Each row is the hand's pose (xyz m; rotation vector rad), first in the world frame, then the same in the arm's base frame.
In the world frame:
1: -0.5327 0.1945 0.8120 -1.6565 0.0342 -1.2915
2: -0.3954 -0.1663 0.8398 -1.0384 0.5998 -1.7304
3: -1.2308 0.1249 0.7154 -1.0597 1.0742 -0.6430
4: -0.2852 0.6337 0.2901 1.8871 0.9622 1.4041
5: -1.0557 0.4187 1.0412 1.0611 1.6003 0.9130
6: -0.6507 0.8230 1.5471 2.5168 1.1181 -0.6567
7: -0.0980 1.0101 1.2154 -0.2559 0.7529 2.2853
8: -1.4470 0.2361 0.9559 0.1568 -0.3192 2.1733
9: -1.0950 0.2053 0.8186 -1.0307 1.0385 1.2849
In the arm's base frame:
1: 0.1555 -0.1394 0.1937 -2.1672 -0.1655 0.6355
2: 0.4386 -0.2903 -0.0227 -2.2724 0.4100 -0.1519
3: 0.1793 -0.4899 0.8086 -2.2305 1.3481 0.8033
4: -0.5300 -0.1650 -0.0431 -1.7289 -2.3464 0.0358
5: 0.1629 -0.0180 0.7950 -0.4650 -2.7994 -0.2198
6: 0.1700 0.7289 0.6355 0.7696 1.9738 -1.9955
7: -0.2160 0.7924 0.0900 -0.7402 -1.3593 -1.9568
8: 0.2640 -0.3236 1.0952 1.6749 1.1150 2.3364
9: 0.1797 -0.3206 0.7256 0.6870 -1.5322 -2.1966

